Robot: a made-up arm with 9 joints. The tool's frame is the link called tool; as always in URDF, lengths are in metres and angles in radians. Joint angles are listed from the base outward. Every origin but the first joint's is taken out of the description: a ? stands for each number. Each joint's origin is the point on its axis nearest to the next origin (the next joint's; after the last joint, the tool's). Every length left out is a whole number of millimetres.
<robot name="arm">
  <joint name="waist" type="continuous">
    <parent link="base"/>
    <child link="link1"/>
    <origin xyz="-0.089 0.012 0.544" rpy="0 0 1.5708"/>
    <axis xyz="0 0 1"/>
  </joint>
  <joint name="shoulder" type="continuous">
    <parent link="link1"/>
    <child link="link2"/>
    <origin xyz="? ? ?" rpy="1.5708 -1.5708 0"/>
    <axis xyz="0 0 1"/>
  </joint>
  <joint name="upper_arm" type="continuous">
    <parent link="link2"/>
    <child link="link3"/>
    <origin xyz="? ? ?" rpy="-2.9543 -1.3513 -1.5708"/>
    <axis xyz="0 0 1"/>
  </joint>
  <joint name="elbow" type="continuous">
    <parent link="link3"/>
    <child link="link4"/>
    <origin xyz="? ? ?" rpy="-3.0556 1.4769 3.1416"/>
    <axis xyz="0 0 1"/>
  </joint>
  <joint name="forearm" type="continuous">
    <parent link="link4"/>
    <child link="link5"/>
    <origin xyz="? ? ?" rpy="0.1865 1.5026 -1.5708"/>
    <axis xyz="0 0 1"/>
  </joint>
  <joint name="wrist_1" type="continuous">
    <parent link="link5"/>
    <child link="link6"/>
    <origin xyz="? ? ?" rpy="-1.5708 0 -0.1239"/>
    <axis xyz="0 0 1"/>
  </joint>
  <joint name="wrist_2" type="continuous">
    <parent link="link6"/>
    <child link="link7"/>
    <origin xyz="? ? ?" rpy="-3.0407 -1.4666 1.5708"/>
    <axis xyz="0 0 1"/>
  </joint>
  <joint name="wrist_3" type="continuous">
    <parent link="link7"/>
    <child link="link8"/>
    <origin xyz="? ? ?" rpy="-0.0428 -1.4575 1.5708"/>
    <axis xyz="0 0 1"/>
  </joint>
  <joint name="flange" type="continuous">
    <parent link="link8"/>
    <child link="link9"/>
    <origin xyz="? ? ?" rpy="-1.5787 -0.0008 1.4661"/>
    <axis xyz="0 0 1"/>
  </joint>
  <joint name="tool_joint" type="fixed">
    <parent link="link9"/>
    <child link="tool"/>
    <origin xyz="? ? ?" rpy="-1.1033 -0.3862 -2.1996"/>
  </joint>
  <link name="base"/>
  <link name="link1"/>
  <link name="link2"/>
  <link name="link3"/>
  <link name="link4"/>
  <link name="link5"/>
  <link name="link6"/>
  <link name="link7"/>
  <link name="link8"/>
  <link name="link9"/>
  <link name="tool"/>
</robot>
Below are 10 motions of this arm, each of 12 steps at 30 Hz.
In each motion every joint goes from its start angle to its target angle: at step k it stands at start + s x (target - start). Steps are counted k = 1, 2, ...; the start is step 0. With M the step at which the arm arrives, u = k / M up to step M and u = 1 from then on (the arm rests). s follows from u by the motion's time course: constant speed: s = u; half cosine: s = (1 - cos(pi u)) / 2; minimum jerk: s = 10 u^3 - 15 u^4 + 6 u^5.
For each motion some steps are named. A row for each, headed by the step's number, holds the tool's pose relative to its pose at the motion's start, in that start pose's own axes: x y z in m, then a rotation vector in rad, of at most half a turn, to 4 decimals.
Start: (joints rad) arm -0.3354 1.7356 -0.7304 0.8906 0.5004 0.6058 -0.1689 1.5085 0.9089
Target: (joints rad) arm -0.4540 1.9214 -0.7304 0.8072 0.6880 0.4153 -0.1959 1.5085 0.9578
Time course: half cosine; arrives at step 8
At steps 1, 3, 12:
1: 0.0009 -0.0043 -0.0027 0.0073 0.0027 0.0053
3: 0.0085 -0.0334 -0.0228 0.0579 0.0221 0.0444
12: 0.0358 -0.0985 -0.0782 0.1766 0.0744 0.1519

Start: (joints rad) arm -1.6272 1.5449 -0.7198 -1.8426 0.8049 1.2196 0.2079 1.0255 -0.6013
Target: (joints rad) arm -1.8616 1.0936 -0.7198 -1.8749 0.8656 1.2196 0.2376 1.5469 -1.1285
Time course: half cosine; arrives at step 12
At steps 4, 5, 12:
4: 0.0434 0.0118 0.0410 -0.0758 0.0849 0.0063
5: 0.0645 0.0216 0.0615 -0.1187 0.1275 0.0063
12: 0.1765 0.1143 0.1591 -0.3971 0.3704 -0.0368

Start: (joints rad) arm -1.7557 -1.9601 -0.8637 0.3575 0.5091 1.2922 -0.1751 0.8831 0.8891
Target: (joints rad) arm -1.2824 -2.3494 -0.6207 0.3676 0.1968 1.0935 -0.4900 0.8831 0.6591
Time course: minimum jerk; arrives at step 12
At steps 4, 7, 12:
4: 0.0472 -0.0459 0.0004 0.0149 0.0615 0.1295
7: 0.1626 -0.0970 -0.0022 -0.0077 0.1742 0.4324
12: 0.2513 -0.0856 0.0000 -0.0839 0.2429 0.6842

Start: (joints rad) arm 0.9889 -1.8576 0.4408 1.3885 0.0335 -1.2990 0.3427 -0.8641 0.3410
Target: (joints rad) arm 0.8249 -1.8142 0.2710 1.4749 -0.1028 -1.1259 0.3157 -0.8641 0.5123
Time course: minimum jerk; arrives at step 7
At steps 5, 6, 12:
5: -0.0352 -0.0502 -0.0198 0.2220 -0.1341 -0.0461
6: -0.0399 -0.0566 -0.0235 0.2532 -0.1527 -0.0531
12: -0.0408 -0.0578 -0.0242 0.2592 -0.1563 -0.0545

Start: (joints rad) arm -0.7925 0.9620 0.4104 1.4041 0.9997 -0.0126 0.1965 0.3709 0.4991
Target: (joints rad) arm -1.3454 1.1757 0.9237 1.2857 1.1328 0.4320 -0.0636 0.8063 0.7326
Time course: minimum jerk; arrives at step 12
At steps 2, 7, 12:
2: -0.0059 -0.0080 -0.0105 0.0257 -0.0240 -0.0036
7: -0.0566 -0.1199 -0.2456 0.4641 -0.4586 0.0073
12: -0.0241 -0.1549 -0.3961 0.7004 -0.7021 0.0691

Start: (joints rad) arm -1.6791 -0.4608 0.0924 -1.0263 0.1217 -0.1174 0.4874 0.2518 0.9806
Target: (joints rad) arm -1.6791 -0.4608 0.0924 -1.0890 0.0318 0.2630 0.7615 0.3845 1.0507
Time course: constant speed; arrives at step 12
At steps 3, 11, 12:
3: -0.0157 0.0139 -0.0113 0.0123 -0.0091 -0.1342
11: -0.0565 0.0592 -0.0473 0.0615 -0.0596 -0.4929
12: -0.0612 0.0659 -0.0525 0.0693 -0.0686 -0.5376

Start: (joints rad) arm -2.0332 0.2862 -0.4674 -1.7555 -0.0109 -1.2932 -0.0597 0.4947 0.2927
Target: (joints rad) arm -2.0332 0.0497 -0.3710 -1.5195 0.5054 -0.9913 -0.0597 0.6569 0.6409
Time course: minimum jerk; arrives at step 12
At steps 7, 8, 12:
7: -0.0774 -0.0452 -0.1227 -0.0533 -0.5726 0.0682
8: -0.0807 -0.0604 -0.1519 -0.0713 -0.6911 0.0998
12: -0.0761 -0.0883 -0.1948 -0.1033 -0.8698 0.1610

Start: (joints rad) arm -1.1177 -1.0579 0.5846 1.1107 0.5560 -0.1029 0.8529 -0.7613 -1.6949
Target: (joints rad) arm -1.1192 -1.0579 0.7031 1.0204 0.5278 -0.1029 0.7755 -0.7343 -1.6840
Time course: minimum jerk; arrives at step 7
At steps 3, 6, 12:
3: 0.0081 0.0122 -0.0048 -0.0040 -0.0120 -0.0352
6: 0.0217 0.0306 -0.0137 -0.0097 -0.0355 -0.0931
12: 0.0223 0.0313 -0.0141 -0.0099 -0.0365 -0.0953

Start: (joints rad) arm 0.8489 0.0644 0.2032 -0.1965 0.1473 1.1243 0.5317 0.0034 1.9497
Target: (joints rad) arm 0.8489 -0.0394 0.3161 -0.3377 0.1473 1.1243 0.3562 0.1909 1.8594
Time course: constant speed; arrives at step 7
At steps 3, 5, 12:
3: -0.0054 -0.0702 -0.0485 0.0832 -0.0919 0.0505
5: -0.0027 -0.1167 -0.0848 0.1475 -0.1477 0.0834
12: 0.0055 -0.1622 -0.1240 0.2184 -0.1984 0.1161

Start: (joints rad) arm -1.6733 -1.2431 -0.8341 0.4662 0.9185 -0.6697 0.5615 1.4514 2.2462
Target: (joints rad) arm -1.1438 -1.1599 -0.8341 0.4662 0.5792 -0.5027 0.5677 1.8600 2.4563
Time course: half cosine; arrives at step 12
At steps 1, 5, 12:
1: -0.0088 -0.0036 -0.0051 0.0022 -0.0163 -0.0038
5: -0.1735 -0.0730 -0.1442 0.0628 -0.3532 -0.0909
12: -0.3464 -0.1440 -0.5136 0.2251 -0.9323 -0.2990

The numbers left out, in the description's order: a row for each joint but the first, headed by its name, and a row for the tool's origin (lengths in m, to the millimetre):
shoulder: -0.046 0.057 0
upper_arm: -0.104 0.04 0
elbow: -0.216 -0.074 0
forearm: 0.135 0.067 0
wrist_1: -0.032 0.034 0
wrist_2: 0.102 0.196 0
wrist_3: 0.101 -0.122 0
flange: -0.248 0.141 0
tool: 0.384 0.103 0

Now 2 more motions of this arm.
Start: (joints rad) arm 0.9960 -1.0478 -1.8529 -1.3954 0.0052 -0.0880 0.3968 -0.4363 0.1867
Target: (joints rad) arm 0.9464 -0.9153 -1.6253 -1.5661 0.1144 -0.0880 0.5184 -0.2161 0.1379
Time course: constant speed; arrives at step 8
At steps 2, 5, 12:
2: 0.0213 -0.0125 -0.0303 -0.0062 -0.0374 -0.0124
5: 0.0565 -0.0347 -0.0692 -0.0116 -0.0941 -0.0285
12: 0.0947 -0.0606 -0.1000 -0.0124 -0.1516 -0.0410

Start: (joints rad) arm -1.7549 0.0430 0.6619 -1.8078 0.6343 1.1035 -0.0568 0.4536 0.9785
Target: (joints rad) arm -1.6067 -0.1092 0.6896 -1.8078 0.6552 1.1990 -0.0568 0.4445 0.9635
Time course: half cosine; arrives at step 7
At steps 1, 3, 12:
1: -0.0012 -0.0043 -0.0031 0.0022 -0.0071 0.0076
3: -0.0071 -0.0340 -0.0240 0.0179 -0.0544 0.0594
12: -0.0093 -0.0866 -0.0610 0.0468 -0.1343 0.1524

